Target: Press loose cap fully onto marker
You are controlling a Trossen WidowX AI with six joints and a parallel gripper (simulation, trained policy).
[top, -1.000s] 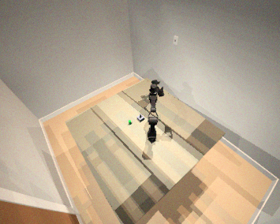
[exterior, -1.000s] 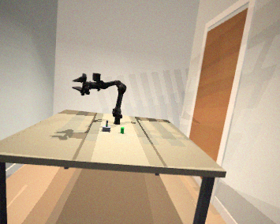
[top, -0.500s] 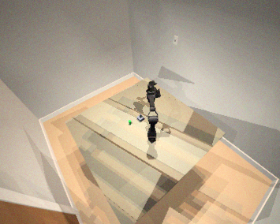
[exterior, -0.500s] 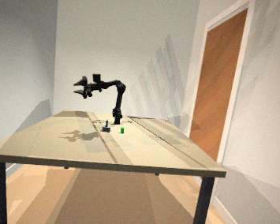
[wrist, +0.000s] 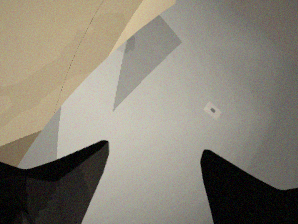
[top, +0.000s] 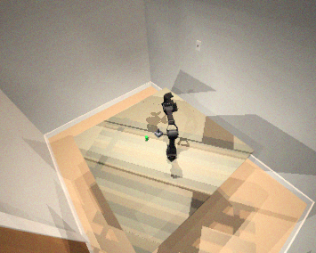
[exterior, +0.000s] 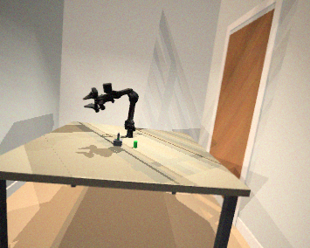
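Right now the green cap is 390 mm to the left of my gripper tip, 270 mm below it and 30 mm behind it. Also, from my gripper tip: holder block (270 mm below, 250 mm to the left, 60 mm behind).
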